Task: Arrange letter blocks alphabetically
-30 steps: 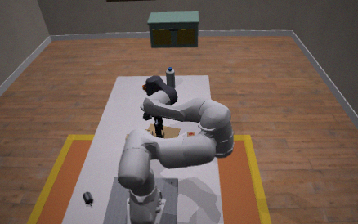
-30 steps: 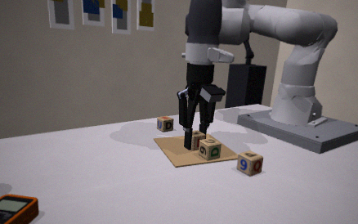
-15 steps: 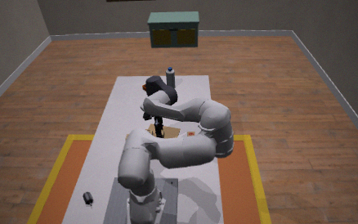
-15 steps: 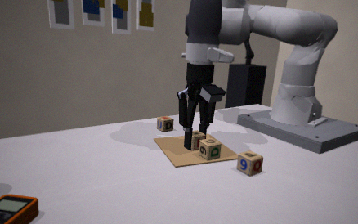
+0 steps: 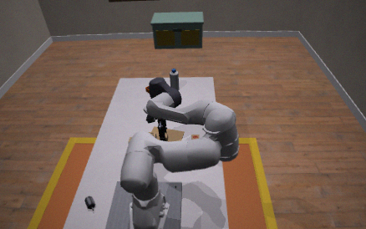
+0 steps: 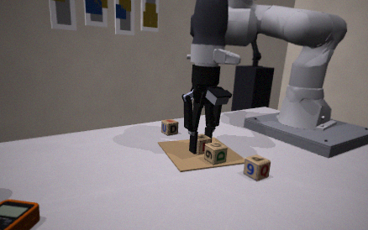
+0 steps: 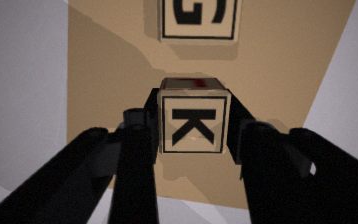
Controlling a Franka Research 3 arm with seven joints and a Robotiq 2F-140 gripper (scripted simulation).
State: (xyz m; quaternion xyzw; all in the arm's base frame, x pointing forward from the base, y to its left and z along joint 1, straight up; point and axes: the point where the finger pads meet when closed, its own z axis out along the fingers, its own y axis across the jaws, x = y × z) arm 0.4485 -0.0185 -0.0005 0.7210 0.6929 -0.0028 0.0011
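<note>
Right now the tan mat is 40 mm below my hand. Round my hand: small dark object (440 mm behind, 310 mm to the left, 20 mm below); block (10 mm behind, 190 mm to the right, 10 mm below); grey can (530 mm ahead, 30 mm to the right, 40 mm above).
</note>
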